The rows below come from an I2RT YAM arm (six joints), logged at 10 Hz.
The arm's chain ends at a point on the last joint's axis. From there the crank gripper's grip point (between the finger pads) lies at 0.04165 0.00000 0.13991 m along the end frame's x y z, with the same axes.
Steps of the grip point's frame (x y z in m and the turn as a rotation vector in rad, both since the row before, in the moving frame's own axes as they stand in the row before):
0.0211, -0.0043, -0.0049, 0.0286, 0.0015, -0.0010
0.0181, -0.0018, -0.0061, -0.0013, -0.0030, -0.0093
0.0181, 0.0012, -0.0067, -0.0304, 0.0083, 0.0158
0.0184, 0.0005, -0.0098, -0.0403, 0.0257, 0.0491
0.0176, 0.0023, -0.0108, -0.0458, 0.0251, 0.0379
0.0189, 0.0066, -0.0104, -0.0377, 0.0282, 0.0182
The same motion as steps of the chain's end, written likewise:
0.0209, -0.0003, -0.0048, 0.0286, 0.0015, -0.0010
0.0185, -0.0016, -0.0062, -0.0013, -0.0030, -0.0093
0.0170, -0.0037, -0.0063, -0.0304, 0.0083, 0.0158
0.0150, -0.0072, -0.0085, -0.0403, 0.0257, 0.0491
0.0143, -0.0057, -0.0095, -0.0458, 0.0251, 0.0379
0.0150, 0.0006, -0.0091, -0.0377, 0.0282, 0.0182

